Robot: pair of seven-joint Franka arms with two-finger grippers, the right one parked.
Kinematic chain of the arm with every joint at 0, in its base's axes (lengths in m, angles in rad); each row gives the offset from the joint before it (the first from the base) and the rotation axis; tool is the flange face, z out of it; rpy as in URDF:
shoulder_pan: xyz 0 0 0.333 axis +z
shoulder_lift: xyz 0 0 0 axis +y
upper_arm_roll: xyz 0 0 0.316 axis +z
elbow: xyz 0.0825 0 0 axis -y
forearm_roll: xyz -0.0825 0 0.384 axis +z
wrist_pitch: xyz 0 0 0 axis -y
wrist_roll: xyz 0.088 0 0 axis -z
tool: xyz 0 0 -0.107 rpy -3.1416 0 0
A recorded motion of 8 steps. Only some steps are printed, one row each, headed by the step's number.
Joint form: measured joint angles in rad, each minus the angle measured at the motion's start. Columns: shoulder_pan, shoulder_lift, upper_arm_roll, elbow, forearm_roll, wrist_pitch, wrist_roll.
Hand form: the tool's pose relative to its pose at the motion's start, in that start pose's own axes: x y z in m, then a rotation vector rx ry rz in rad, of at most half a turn. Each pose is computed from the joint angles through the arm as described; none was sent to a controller.
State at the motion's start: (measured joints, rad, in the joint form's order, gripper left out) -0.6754 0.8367 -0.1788 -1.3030 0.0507 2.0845 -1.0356
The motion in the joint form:
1: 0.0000 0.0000 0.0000 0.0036 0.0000 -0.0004 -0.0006
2: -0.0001 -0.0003 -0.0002 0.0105 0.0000 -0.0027 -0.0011
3: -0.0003 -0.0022 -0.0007 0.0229 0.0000 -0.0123 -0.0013
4: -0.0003 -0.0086 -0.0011 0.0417 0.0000 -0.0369 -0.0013
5: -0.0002 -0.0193 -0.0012 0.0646 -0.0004 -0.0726 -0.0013
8: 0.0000 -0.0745 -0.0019 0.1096 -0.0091 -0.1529 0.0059
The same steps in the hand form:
1: 0.0005 0.0006 -0.0016 -0.0027 0.0017 -0.0008
2: 0.0011 0.0017 -0.0048 -0.0069 0.0043 -0.0013
3: 0.0018 0.0034 -0.0112 -0.0108 0.0068 -0.0013
4: 0.0026 0.0048 -0.0225 -0.0106 0.0081 -0.0014
5: 0.0030 0.0057 -0.0380 -0.0078 0.0083 -0.0018
8: -0.0003 0.0064 -0.0932 -0.0239 0.0186 0.0050

